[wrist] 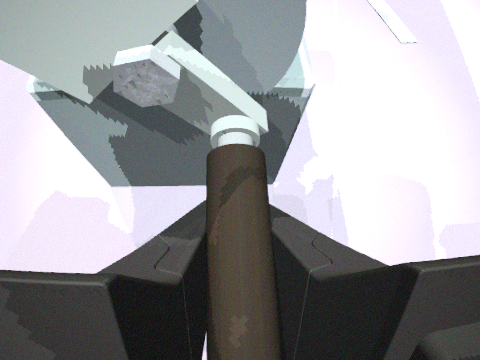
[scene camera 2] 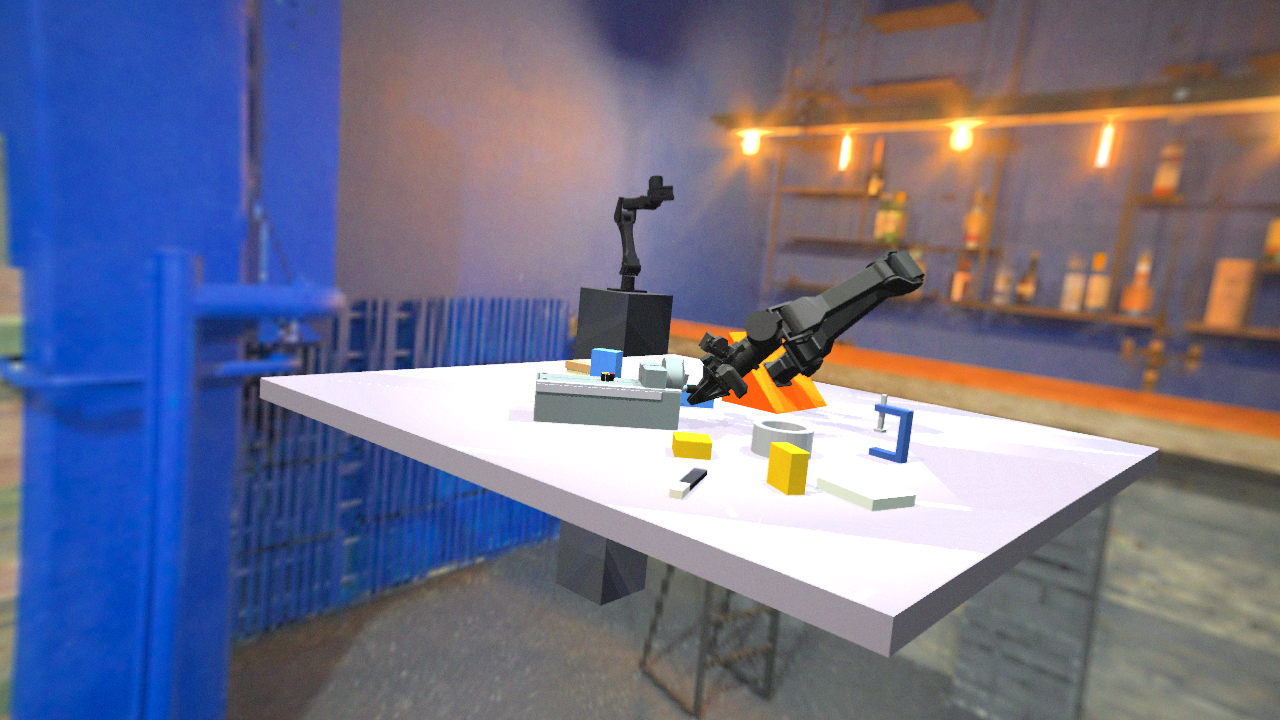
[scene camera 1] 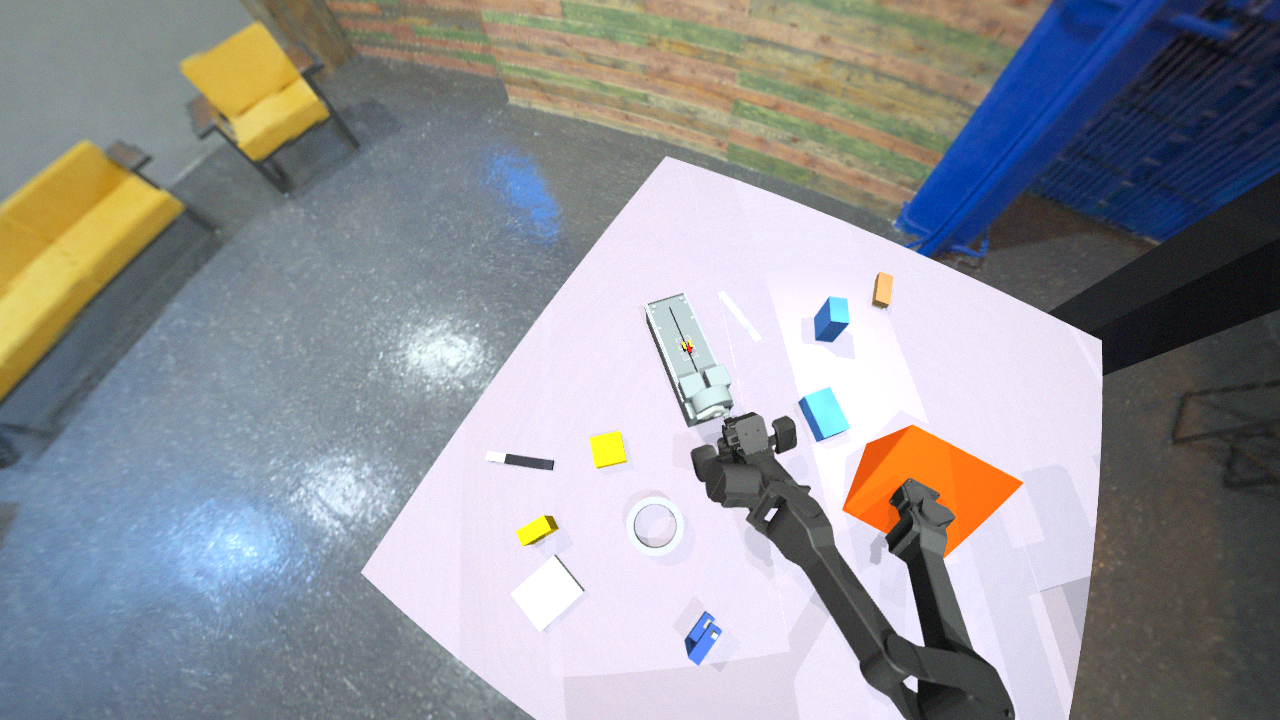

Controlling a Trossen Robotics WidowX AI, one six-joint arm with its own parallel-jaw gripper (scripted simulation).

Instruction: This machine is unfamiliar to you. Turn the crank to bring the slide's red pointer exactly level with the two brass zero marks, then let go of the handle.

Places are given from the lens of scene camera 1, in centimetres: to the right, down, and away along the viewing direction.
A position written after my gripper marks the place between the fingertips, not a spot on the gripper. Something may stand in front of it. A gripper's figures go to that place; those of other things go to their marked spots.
my gripper (scene camera 1: 726,425): 16, 13, 71
blue clamp (scene camera 1: 703,635): 10, 43, 53
blue block (scene camera 1: 824,416): 36, 11, 71
blue block (scene camera 1: 832,318): 40, -8, 74
yellow block (scene camera 1: 608,449): -6, 17, 71
